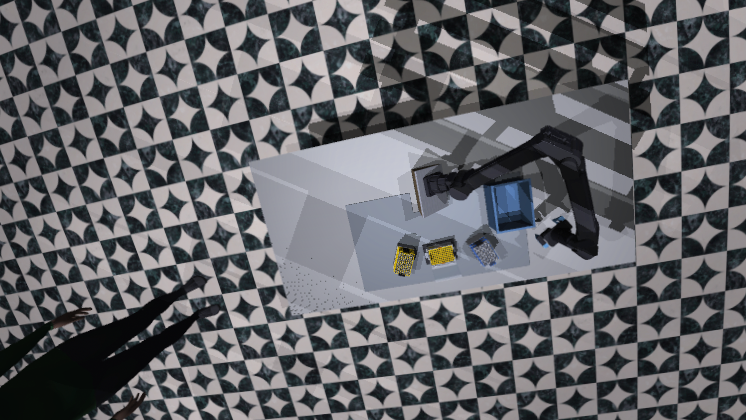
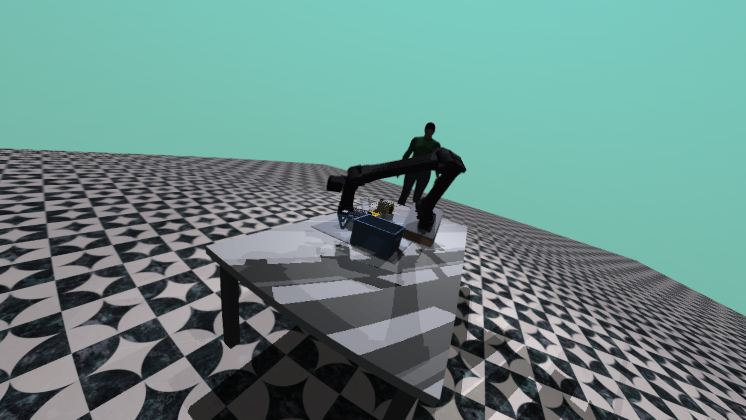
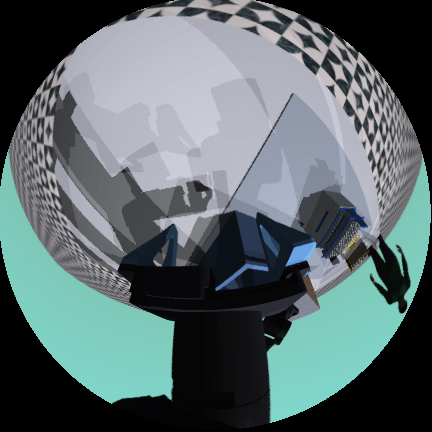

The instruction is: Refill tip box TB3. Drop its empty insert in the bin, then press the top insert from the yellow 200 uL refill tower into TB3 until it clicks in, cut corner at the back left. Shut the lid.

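Observation:
Three tip items stand in a row on the grey mat: a yellow refill tower, a box with a yellow insert, and a blue box with a grey-white insert. Their lids look tipped open. I cannot read which one is TB3. The blue bin stands behind the row. My gripper is open and empty, low over the table on the bin's far side from the arm's base, well apart from the boxes.
The arm's base stands on a brown-edged plate beside the bin. The arm arches high over the bin. The table stands on a checkered floor. A person stands beyond the table.

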